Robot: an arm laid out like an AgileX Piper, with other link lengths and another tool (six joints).
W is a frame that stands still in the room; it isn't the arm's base.
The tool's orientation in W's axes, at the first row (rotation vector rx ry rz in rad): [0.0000 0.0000 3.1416]
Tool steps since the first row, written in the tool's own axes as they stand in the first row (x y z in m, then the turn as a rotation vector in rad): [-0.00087 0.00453 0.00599 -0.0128 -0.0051 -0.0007]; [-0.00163 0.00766 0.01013 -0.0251 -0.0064 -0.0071]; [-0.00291 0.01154 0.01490 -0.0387 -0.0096 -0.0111]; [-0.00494 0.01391 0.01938 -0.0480 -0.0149 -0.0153]
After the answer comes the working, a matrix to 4 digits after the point.
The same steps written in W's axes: [0.00087 -0.00453 0.00599 0.0128 0.0051 -0.0007]; [0.00163 -0.00766 0.01013 0.0251 0.0064 -0.0071]; [0.00291 -0.01154 0.01490 0.0387 0.0096 -0.0111]; [0.00494 -0.01391 0.01938 0.0480 0.0149 -0.0153]
The tool's axes in the first row as the columns of a matrix, in W's axes (rounded; the answer above uses it unrounded):
[-1.0000 0.0000 0.0000]
[0.0000 -1.0000 0.0000]
[0.0000 0.0000 1.0000]

